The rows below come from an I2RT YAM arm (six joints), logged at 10 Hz.
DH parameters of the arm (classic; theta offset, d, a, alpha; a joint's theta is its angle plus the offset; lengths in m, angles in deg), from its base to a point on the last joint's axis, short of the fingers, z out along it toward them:
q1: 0 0.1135 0.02 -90
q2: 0 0 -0.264 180
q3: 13.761 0 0.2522 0
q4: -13.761 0 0.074 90
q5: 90 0 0 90
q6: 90 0.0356 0 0
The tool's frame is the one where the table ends.
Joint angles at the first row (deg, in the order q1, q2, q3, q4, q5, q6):
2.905 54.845 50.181 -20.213 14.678 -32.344
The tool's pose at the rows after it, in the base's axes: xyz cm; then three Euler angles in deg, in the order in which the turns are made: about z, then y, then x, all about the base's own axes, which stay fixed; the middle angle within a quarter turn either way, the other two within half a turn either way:
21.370 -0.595 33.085 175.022 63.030 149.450
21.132 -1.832 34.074 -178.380 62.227 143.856
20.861 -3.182 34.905 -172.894 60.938 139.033
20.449 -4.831 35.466 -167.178 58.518 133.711
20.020 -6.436 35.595 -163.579 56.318 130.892
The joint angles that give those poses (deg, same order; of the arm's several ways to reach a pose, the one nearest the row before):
0.710 54.406 51.238 -20.566 13.978 -32.430
-2.718 54.227 53.079 -21.614 13.449 -32.346
-6.583 54.230 54.748 -22.584 12.484 -32.695
-11.324 54.229 55.893 -23.288 11.694 -33.395
-16.162 54.315 56.246 -23.553 9.848 -33.924

